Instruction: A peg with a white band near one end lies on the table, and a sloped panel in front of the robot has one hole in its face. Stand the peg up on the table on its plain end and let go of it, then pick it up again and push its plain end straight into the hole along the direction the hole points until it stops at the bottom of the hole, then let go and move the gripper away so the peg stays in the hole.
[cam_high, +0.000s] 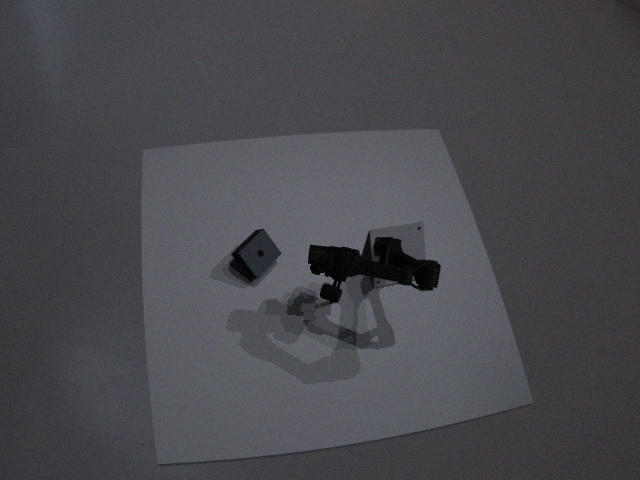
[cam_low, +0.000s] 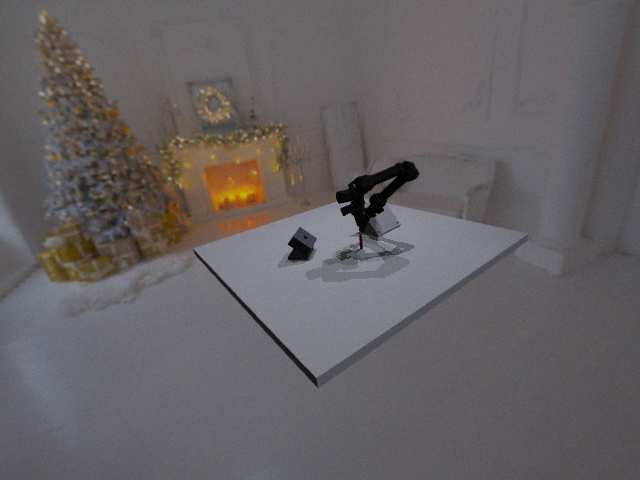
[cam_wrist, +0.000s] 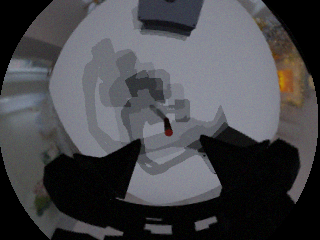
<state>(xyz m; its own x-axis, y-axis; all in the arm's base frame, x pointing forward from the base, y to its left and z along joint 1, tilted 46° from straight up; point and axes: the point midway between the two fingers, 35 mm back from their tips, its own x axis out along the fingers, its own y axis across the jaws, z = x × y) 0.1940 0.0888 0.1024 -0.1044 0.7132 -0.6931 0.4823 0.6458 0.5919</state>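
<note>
The red peg is 5 cm below my gripper tip. Round my gripper tip: dark sloped panel (24 cm ahead, 17 cm to the right, 3 cm below).
</note>
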